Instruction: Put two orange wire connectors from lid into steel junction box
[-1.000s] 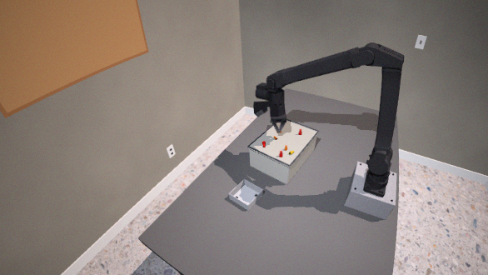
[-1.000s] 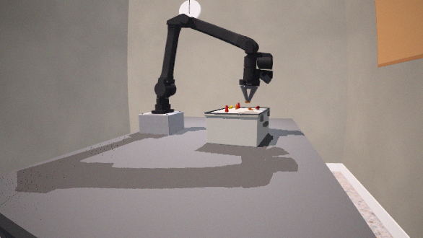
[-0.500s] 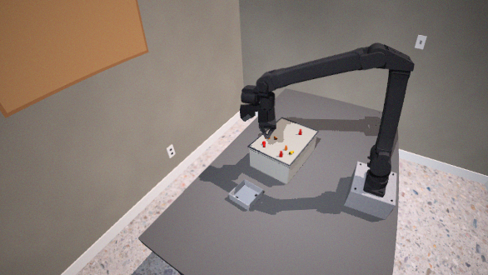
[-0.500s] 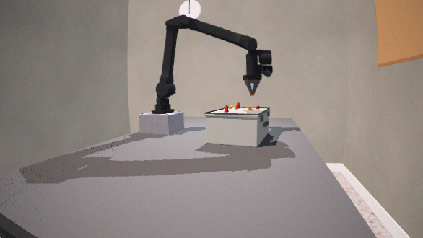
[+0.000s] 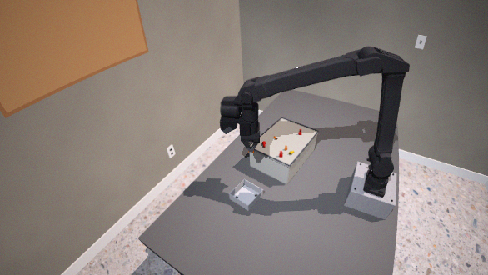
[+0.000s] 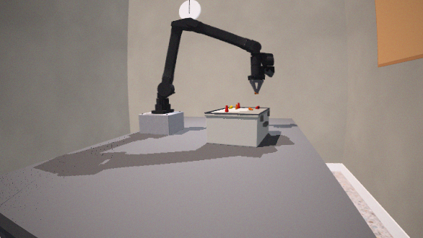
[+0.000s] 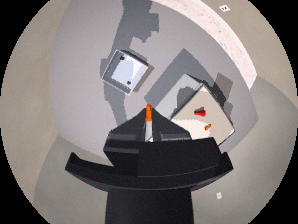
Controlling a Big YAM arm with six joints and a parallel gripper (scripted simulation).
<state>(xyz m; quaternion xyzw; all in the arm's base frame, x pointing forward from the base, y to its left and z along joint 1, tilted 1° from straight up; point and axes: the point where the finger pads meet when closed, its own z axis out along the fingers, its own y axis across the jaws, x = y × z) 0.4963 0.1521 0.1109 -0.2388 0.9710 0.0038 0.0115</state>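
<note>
My gripper is now 210 mm above the steel junction box, 70 mm to the right of it and 10 mm past it. From my hand the other things lie so: tool case (230 mm to the right, 120 mm below, 50 mm behind).
</note>
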